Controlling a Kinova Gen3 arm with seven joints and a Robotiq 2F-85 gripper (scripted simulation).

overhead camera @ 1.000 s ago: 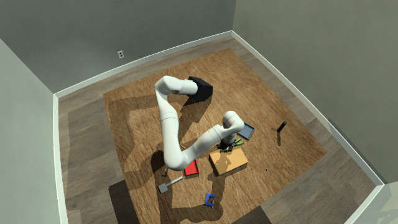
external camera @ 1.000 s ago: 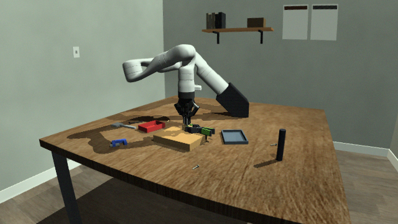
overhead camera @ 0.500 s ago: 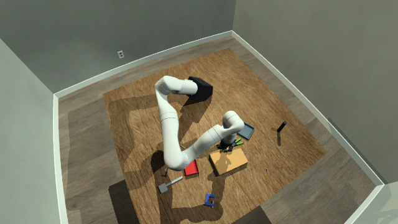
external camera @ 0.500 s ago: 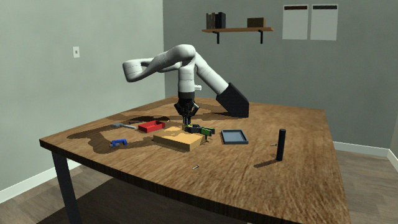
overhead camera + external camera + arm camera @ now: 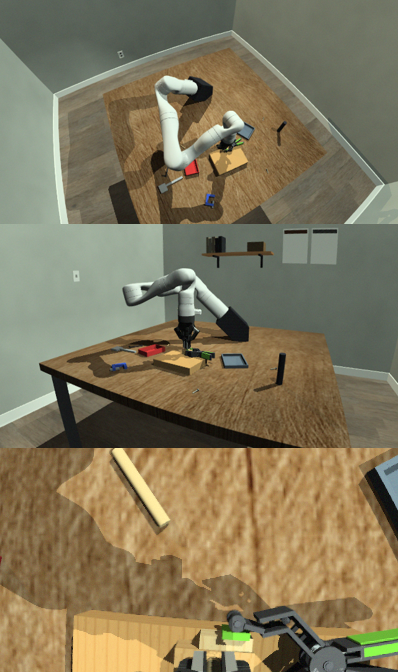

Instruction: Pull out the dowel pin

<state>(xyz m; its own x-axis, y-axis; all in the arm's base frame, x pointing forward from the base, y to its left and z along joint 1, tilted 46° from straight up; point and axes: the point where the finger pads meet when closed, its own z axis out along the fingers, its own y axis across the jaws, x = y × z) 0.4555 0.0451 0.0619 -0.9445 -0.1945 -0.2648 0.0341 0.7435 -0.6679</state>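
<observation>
Now: hand 20 mm above the dowel pin. From my hand the other things lie so: thin pale stick (120 mm behind, 70 mm below, 50 mm to the right); then small wooden block (40 mm below); then tan bench board (60 mm ahead, 50 mm below).
</observation>
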